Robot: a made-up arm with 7 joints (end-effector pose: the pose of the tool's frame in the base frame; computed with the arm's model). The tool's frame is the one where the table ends. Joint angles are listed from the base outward.
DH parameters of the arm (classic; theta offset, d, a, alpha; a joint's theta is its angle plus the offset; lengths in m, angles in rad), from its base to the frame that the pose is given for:
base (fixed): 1.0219 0 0.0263 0
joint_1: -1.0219 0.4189 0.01 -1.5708
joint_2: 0 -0.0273 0.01 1.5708
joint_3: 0 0.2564 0.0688 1.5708
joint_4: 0 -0.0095 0.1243 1.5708
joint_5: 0 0.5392 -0.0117 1.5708
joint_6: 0 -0.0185 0.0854 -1.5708
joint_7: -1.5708 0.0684 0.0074 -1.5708
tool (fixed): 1.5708 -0.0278 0 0
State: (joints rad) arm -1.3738 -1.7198 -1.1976 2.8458 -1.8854 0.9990 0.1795
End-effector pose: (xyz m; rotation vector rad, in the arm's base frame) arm -0.2997 0.8584 0.3155 -0.7870 -0.7989 -1.0403
Working (the frame after each row of the table, in the pose's form):
after base (fixed): 0.0137 0.0224 0.0000 0.0000 0.0000 1.0219
after joint_1: 0.0157 0.0126 0.4189 -1.2960 1.0629 -1.0629
after joint_2: -0.0114 0.0087 0.4288 -1.1598 -1.4142 -0.9987
after joint_3: -0.1246 0.2485 0.4155 0.2339 -2.7641 0.2575
after joint_4: -0.0186 0.3010 0.3760 -1.6484 -0.0603 0.6707
after joint_5: -0.2643 0.7800 0.3445 0.3214 -1.4651 0.4085
after joint_6: -0.2778 0.8556 0.3863 -1.4020 -2.2240 -0.2825
after joint_7: -0.3049 0.8822 0.3289 0.0107 -1.4366 -2.3863

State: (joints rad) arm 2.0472 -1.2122 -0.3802 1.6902 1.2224 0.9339 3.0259
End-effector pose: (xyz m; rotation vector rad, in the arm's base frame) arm 0.3500 0.0139 1.2114 2.6143 -0.1866 -1.2165
Working (the frame after each row of the table, in the pose's form):
after base (fixed): 0.0137 0.0224 0.0000 0.0000 0.0000 1.0219
after joint_1: 0.0091 0.0313 0.4189 -0.9449 -1.5508 1.5508
after joint_2: 0.0318 0.0470 0.4283 1.2151 -0.7403 1.7531
after joint_3: 0.1543 -0.1348 0.5781 2.3929 0.9016 1.7789
after joint_4: 0.1962 -0.2472 0.6118 -0.4654 -0.0097 -1.1660
after joint_5: 0.3090 -0.0544 1.1027 1.1978 0.2094 -0.1560
after joint_6: 0.3726 -0.0131 1.1461 -0.3150 -0.6789 0.1995
after joint_7: 0.3287 0.0091 1.1942 -1.8943 -1.6419 1.0703

